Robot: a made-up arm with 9 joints.
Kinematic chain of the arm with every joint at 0, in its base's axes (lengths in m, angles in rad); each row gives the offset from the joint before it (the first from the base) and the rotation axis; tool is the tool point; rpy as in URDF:
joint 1: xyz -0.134 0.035 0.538 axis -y
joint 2: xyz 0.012 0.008 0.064 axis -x
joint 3: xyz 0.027 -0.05 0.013 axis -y
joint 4: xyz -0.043 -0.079 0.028 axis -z
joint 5: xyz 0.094 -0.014 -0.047 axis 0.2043 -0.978 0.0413
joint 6: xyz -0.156 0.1 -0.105 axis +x
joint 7: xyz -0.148 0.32 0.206 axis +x
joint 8: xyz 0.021 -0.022 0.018 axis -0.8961 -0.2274 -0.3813
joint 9: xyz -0.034 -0.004 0 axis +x
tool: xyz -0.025 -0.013 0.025 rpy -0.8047 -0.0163 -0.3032
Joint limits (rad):
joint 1: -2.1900..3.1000
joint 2: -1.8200..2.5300
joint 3: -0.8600..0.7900
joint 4: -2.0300..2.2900
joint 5: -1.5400..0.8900
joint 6: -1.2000..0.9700
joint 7: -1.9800..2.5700
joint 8: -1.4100..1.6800
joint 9: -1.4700..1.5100
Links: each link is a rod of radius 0.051 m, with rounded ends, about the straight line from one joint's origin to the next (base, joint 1, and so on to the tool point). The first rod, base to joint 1, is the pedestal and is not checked.
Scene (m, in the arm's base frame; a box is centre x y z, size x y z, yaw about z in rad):
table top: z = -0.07
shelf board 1: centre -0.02 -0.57 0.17 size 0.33 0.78 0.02 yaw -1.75
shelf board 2: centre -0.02 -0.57 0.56 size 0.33 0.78 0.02 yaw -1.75
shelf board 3: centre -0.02 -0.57 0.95 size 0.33 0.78 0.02 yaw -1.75
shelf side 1: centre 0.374 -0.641 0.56 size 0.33 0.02 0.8 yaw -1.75
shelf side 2: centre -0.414 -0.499 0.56 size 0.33 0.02 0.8 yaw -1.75
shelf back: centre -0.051 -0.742 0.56 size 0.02 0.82 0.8 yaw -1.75
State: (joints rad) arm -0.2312 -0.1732 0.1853 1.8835 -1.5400 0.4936 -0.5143 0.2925 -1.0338
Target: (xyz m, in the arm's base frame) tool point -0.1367 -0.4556 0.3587
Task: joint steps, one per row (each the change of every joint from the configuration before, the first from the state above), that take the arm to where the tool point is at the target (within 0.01 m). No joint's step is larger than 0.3 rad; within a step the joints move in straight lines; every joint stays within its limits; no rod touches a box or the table.
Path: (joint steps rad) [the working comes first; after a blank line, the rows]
Joints at the target: -0.2142 -1.2980 0.2883 1.8656 -1.0890 0.8798 -0.4195 0.3740 -1.0983
Straight joint move there: touches shelf board 2.

1: -0.0573 -0.1114 -0.0357 -0.0499 0.2520 0.0700 0.0213 0.0239 -0.0184
2: -0.0573 -0.1115 -0.0357 -0.0499 0.2521 0.0699 0.0212 0.0240 -0.0183
3: -0.0573 -0.1114 -0.0357 -0.0498 0.2520 0.0700 0.0213 0.0239 -0.0184
4: -0.0573 -0.1114 -0.0356 -0.0499 0.2520 0.0699 0.0212 0.0239 -0.0184
5: -0.1574 -0.2403 0.0365 0.1212 0.1200 0.0393 -0.0624 0.2061 -0.0725
6: -0.1573 -0.2402 0.0366 0.1212 0.1200 0.0393 -0.0624 0.2060 -0.0726
7: -0.1574 -0.2402 0.0366 0.1212 0.1200 0.0394 -0.0624 0.2060 -0.0725
8: -0.1573 -0.2402 0.0366 0.1212 0.1200 0.0393 -0.0624 0.2061 -0.0726
9: -0.1574 -0.2402 0.0366 0.1212 0.1200 0.0393 -0.0624 0.2060 -0.0725
10: 0.2583 0.1305 0.0157 -0.1061 -0.2893 -0.0225 0.0805 -0.2611 0.0929
11: 0.2582 0.1305 0.0157 -0.1061 -0.2893 -0.0226 0.0804 -0.2611 0.0929
12: 0.2583 0.1305 0.0157 -0.1061 -0.2892 -0.0225 0.0805 -0.2611 0.0930
13: 0.2582 0.1305 0.0157 -0.1061 -0.2893 -0.0226 0.0804 -0.2611 0.0929

